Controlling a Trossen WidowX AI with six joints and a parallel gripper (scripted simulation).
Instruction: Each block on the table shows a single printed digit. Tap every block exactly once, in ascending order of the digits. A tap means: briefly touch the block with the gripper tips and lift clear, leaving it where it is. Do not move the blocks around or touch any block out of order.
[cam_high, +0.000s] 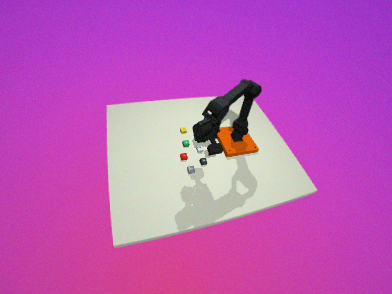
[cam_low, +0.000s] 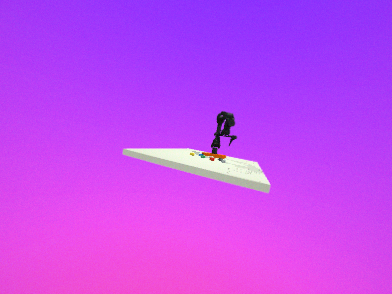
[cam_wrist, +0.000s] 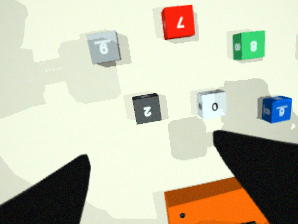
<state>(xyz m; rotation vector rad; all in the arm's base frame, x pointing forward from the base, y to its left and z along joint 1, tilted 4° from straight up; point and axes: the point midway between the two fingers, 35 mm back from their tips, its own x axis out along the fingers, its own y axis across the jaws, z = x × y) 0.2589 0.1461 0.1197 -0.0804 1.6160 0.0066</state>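
Right now my gripper tip is 1 cm past the white block, 9 cm to the left of it and 12 cm above it. Round my gripper tip: black block (1 cm behind, 1 cm to the right, 12 cm below); then red block (9 cm ahead, 5 cm to the right, 12 cm below); then grey block (7 cm ahead, 3 cm to the left, 12 cm below).
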